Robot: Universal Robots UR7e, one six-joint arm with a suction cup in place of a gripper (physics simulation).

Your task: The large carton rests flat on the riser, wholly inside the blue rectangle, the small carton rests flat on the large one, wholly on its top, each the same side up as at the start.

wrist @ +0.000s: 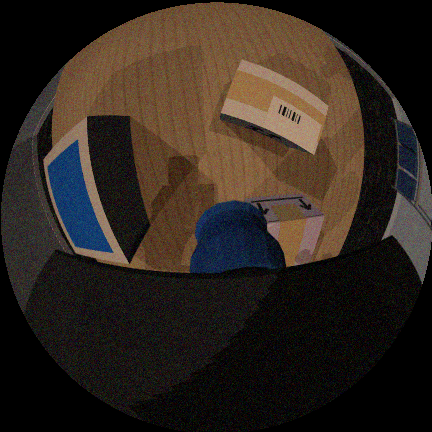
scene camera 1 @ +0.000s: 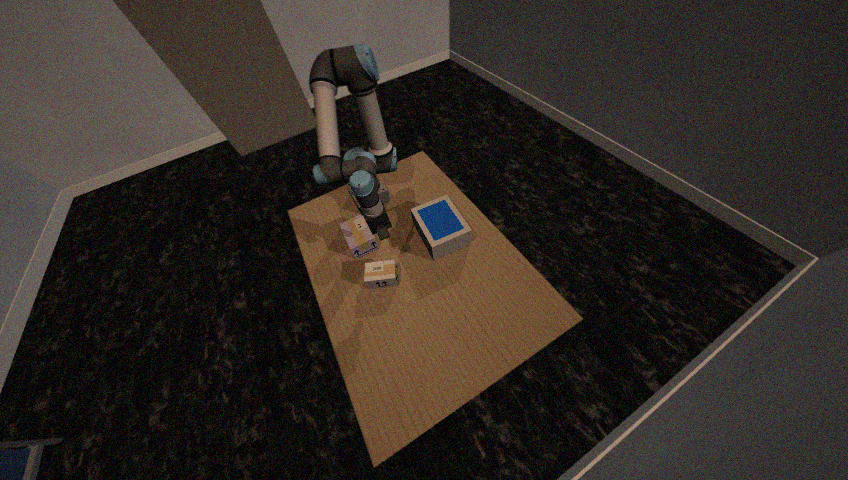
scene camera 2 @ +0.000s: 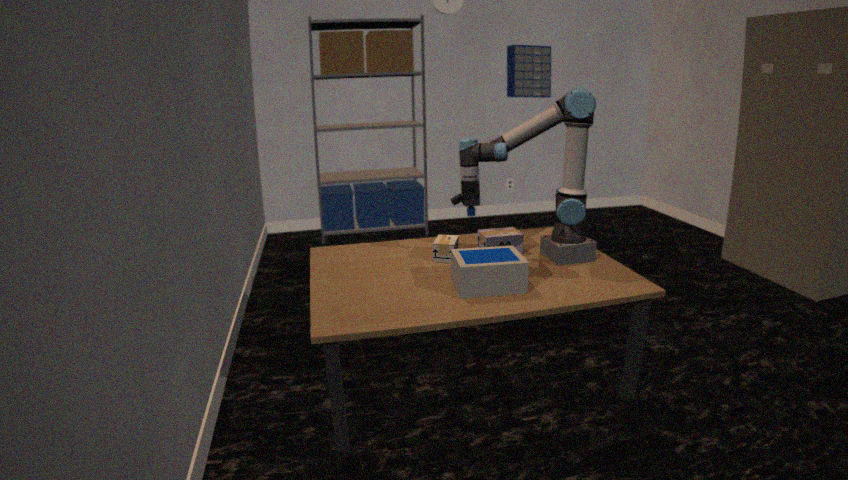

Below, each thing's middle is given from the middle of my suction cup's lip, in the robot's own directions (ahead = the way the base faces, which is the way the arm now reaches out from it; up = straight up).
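Scene:
From my suction cup, I find the small carton [scene camera 1: 379, 274] 7 cm to the right, 10 cm ahead and 18 cm below. The large carton [scene camera 1: 361, 241], counted from my suction cup as well, is 12 cm to the right of it, 15 cm behind it and 17 cm below it.

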